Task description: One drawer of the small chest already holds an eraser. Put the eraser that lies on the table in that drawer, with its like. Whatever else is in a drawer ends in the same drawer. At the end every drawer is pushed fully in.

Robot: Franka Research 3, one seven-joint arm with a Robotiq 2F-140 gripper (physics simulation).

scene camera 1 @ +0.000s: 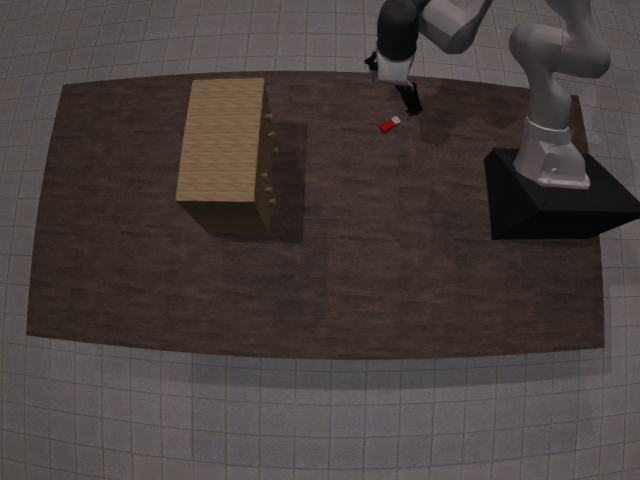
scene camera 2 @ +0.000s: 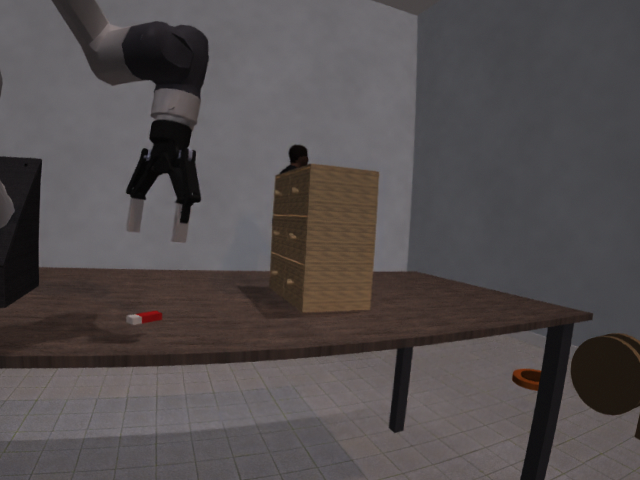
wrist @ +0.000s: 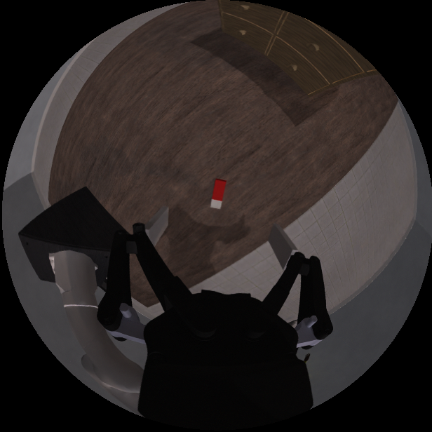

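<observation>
A red eraser with a white end (scene camera 1: 389, 124) (scene camera 2: 144, 317) (wrist: 218, 193) lies flat on the table (scene camera 1: 155, 299). My gripper (scene camera 1: 390, 97) (scene camera 2: 157, 235) (wrist: 220, 224) is wide open and empty. It hangs well above the table, fingers down, roughly over the eraser and apart from it. The small wooden chest (scene camera 1: 222, 139) (scene camera 2: 341, 237) (wrist: 300, 45) stands upright on the table, with its knobbed drawer fronts facing the arm's base. The drawer fronts that show look flush, so the drawers seem pushed in. What lies inside them is hidden, and the second eraser does not show.
The arm's black pedestal (scene camera 1: 516, 206) (wrist: 75, 220) stands at the table's right end in scene camera 1. A person (scene camera 2: 297, 155) shows behind the chest. An orange ring (scene camera 2: 519, 379) and a round brown object (scene camera 2: 604, 374) are beyond the table.
</observation>
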